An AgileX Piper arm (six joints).
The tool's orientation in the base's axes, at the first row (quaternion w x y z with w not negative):
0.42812 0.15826 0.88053 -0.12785
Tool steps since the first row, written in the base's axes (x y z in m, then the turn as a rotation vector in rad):
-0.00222 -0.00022 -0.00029 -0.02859 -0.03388 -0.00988
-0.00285 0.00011 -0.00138 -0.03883 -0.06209 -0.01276
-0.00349 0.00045 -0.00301 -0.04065 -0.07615 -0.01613
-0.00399 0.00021 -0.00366 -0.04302 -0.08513 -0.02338
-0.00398 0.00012 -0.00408 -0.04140 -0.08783 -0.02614
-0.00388 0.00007 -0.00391 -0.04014 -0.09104 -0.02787
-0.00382 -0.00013 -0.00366 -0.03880 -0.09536 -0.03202
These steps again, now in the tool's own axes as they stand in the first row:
0.00149 -0.00104 -0.00133 0.01879 -0.04129 -0.00224
0.00278 -0.00088 -0.00124 0.02228 -0.07088 0.00235
0.00450 -0.00067 -0.00084 0.02364 -0.08418 0.00815
0.00527 -0.00103 -0.00072 0.02926 -0.09269 0.01405
0.00558 -0.00107 -0.00043 0.03005 -0.09429 0.01784
0.00538 -0.00109 -0.00044 0.03015 -0.09659 0.02094
0.00511 -0.00127 -0.00048 0.03193 -0.09966 0.02595

